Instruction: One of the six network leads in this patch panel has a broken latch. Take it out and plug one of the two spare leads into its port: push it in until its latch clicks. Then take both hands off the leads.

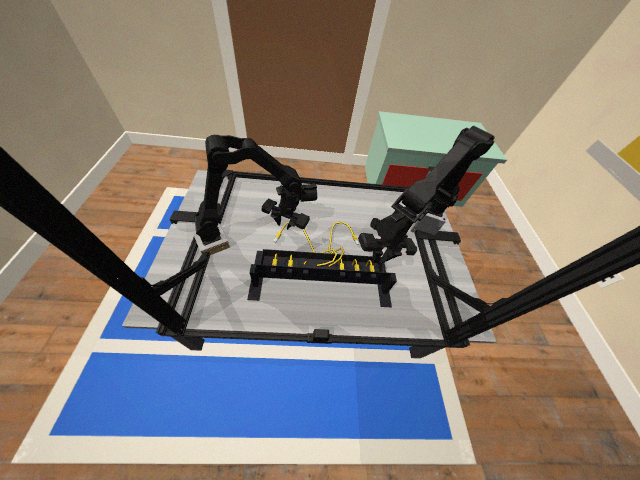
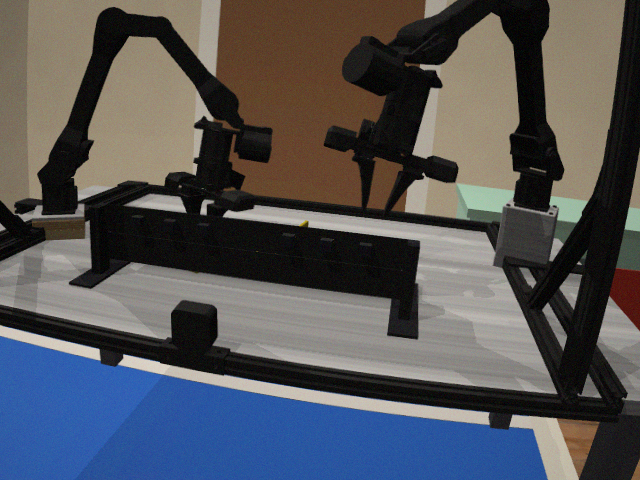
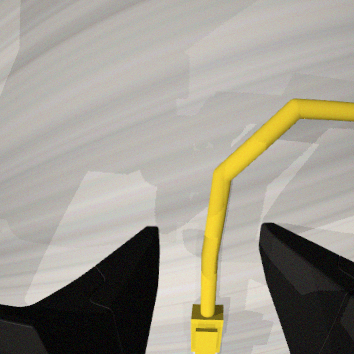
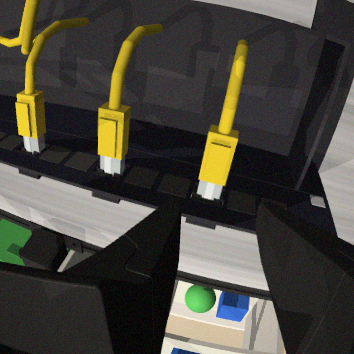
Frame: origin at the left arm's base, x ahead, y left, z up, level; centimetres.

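Seen in the pictures: left gripper, fingertip midpoint: (image 1: 283,227) (image 3: 209,236); right gripper, fingertip midpoint: (image 1: 376,262) (image 2: 373,214) (image 4: 219,212); left arm's base, origin of the base link: (image 1: 210,236) (image 2: 59,210); right arm's base, origin of the base link: (image 1: 434,209) (image 2: 532,206).
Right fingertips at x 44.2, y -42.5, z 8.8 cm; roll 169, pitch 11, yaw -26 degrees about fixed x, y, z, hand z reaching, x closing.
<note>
Offsets run from my right fingertips to a thing's top centre. "pt": to the spot under its first point.
The black patch panel {dx -14.9, dy +9.0, dz -2.3 cm} (image 1: 325,274) (image 2: 248,258) stands mid-table. Yellow leads stand in it, among them the rightmost lead {dx -1.1, dy -0.9, dz -3.7 cm} (image 1: 372,267) (image 4: 218,157) and its neighbour (image 1: 356,266) (image 4: 114,132). At the third position from the left, a small yellow bit {pt dx -17.7, dy +16.4, dz -10.5 cm} (image 1: 305,262) shows, but no upright plug. One spare lead (image 1: 277,236) (image 3: 206,332) lies behind the panel at left, another {pt dx +7.1, dy +17.9, dz -12.0 cm} (image 1: 354,237) at right. My left gripper (image 1: 284,223) (image 2: 202,210) (image 3: 209,236) is open above the left spare's cable and plug. My right gripper (image 2: 375,209) (image 4: 219,212) is open near the rightmost lead. Which latch is broken, I cannot tell.
Loose yellow cable {pt dx -7.4, dy +12.4, dz -6.3 cm} (image 1: 334,253) tangles at the panel's middle, near the standing leads. A black frame rail (image 1: 258,334) (image 2: 361,380) with a small black box {pt dx -26.9, dy -9.2, dz -7.7 cm} (image 1: 321,334) (image 2: 194,325) edges the table's front. A mint cabinet (image 1: 413,135) stands behind at right.
</note>
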